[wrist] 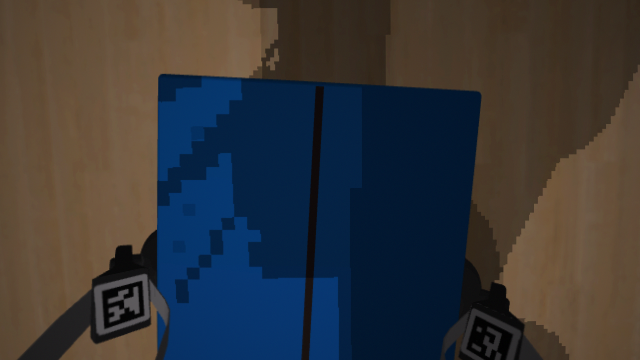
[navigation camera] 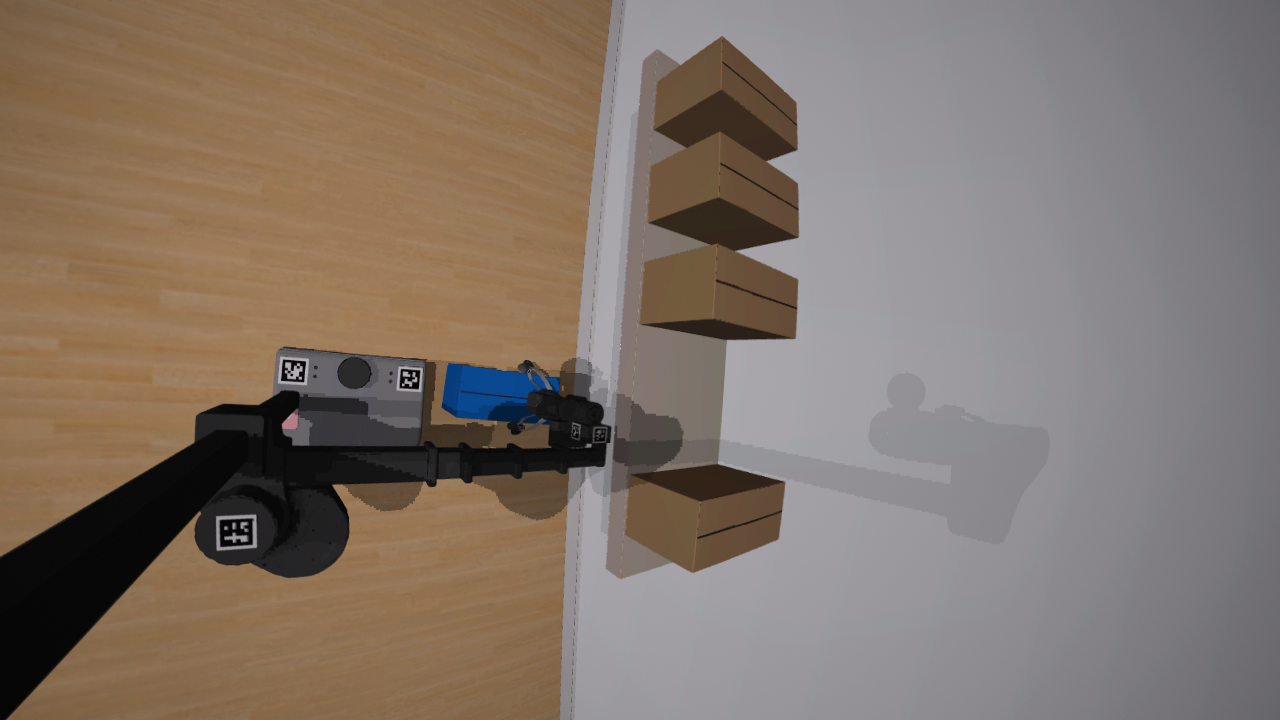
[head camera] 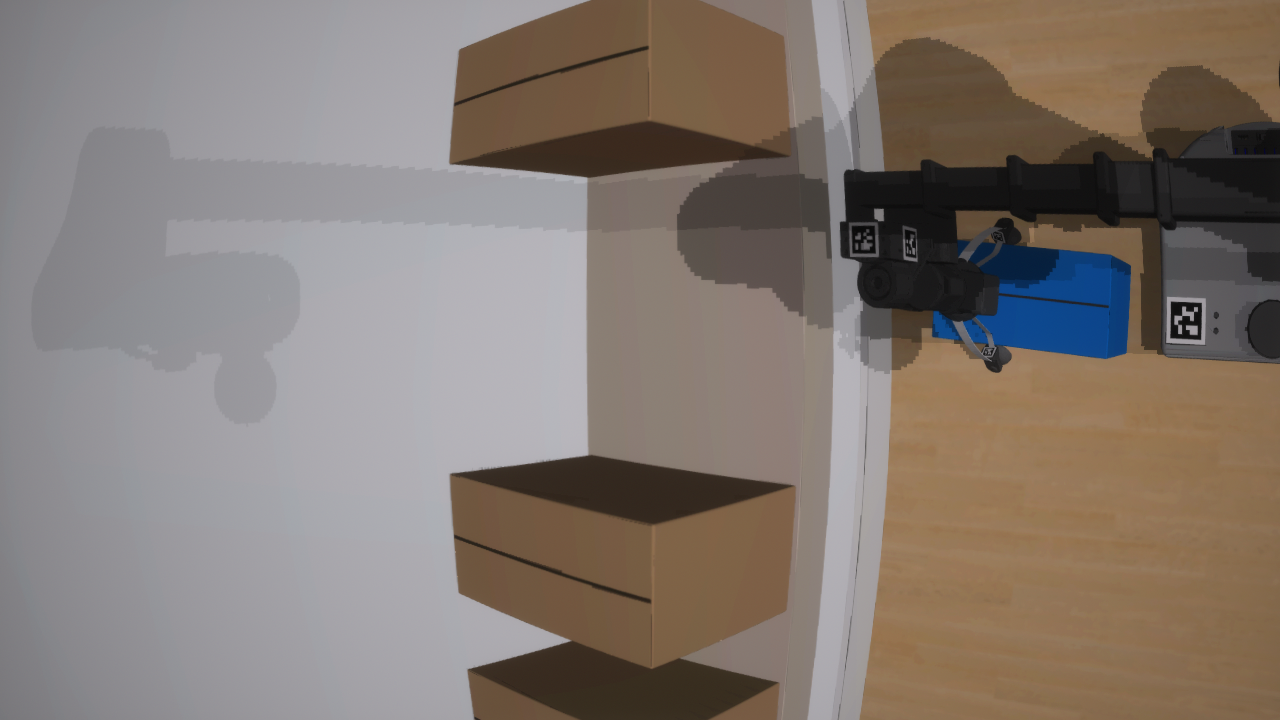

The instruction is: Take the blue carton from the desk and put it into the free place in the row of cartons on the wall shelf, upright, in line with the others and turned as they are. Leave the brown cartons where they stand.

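Frame: origin at the robot's base, x ahead, y left, z up, level; metres.
Seen in the pictures: gripper, between the fingertips: [navigation camera: 517,396] [head camera: 1007,295]; robot's base, origin of its link: [navigation camera: 354,371] [head camera: 1268,325].
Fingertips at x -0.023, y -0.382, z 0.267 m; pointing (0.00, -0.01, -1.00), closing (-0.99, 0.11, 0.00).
Note:
Offsets run from my fingertips to a thing's top centre. Level surfaces: height alone.
The blue carton @(0.002 m ahead, 0.035 m left, 0.051 m up) [head camera: 1065,286] [navigation camera: 492,390] [wrist: 260,200] has a dark stripe along its upper face. My gripper [head camera: 1002,294] [navigation camera: 522,397] [wrist: 311,268] is shut on it, with one fingertip against each long side near the carton's wall-side end. The carton appears slightly raised; its underside is hidden. On the wall shelf @(0.388 m up) [head camera: 698,358] [navigation camera: 671,385], a wide gap lies between one brown carton @(0.166 m back, 0.201 m right, 0.569 m up) [head camera: 716,80] [navigation camera: 742,528] and another brown carton @(0.234 m ahead, 0.194 m right, 0.569 m up) [head camera: 554,546] [navigation camera: 760,295]. Two more brown cartons @(0.436 m ahead, 0.191 m right, 0.569 m up) [navigation camera: 760,197] @(0.637 m ahead, 0.187 m right, 0.569 m up) [navigation camera: 760,102] stand beyond the latter in the navigation view.
The telescoping arm [head camera: 1056,189] [navigation camera: 358,465] reaches over the wood-coloured surface, alongside the carton. My base [head camera: 1186,268] [navigation camera: 353,407] stands close to the carton's other end. The wall [head camera: 268,537] [navigation camera: 984,268] is behind the shelf, and shadows of my arm fall across both.

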